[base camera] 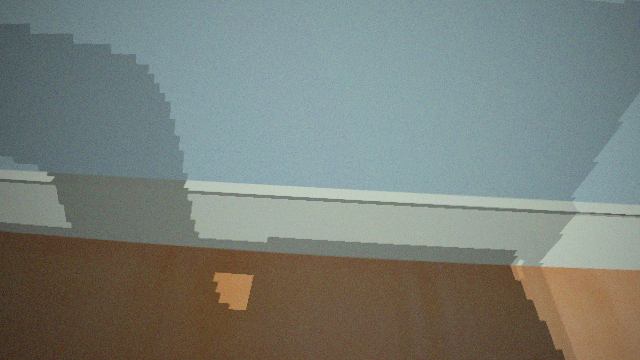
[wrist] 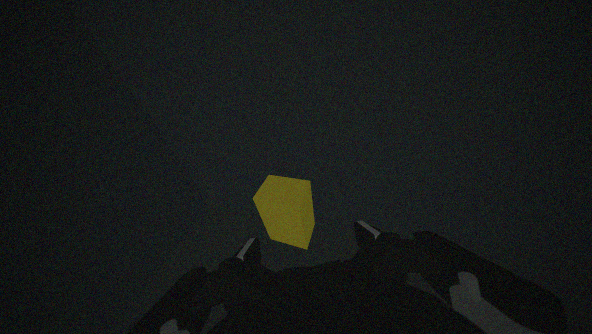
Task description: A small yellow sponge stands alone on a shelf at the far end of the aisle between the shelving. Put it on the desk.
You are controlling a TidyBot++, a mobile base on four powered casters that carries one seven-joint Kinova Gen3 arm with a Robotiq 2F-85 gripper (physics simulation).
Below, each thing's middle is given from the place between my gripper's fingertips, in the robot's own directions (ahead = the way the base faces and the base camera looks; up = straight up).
The small yellow sponge (wrist: 285, 205) is 5 cm behind my hand, 6 cm to the left of it and 6 cm below it.
